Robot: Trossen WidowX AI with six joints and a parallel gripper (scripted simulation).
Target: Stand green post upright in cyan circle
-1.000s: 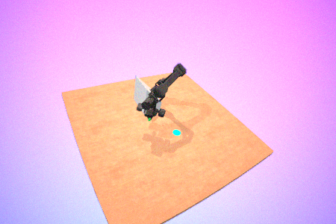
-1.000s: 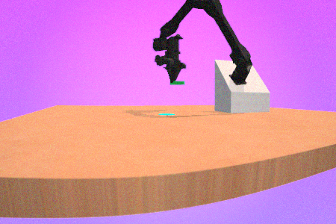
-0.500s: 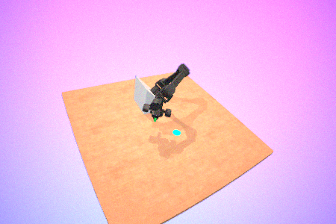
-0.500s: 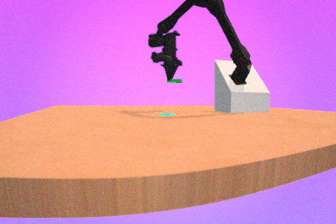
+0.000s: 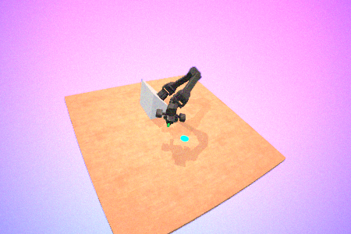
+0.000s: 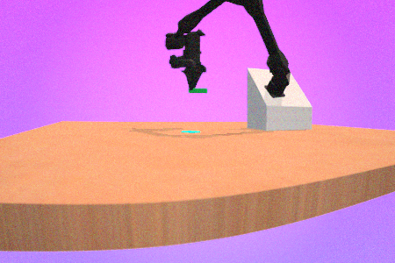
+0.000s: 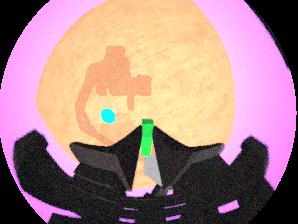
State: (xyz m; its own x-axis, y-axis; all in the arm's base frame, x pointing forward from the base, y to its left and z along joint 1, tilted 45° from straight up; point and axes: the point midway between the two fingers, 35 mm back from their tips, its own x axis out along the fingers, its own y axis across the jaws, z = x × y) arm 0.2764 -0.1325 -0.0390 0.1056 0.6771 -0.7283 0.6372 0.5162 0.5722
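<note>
The cyan circle is 6 cm ahead of my gripper tip, 13 cm to the left of it and 14 cm below it. The rest, counted from my gripper tip: green post: 2 cm behind, 1 cm to the left.
</note>
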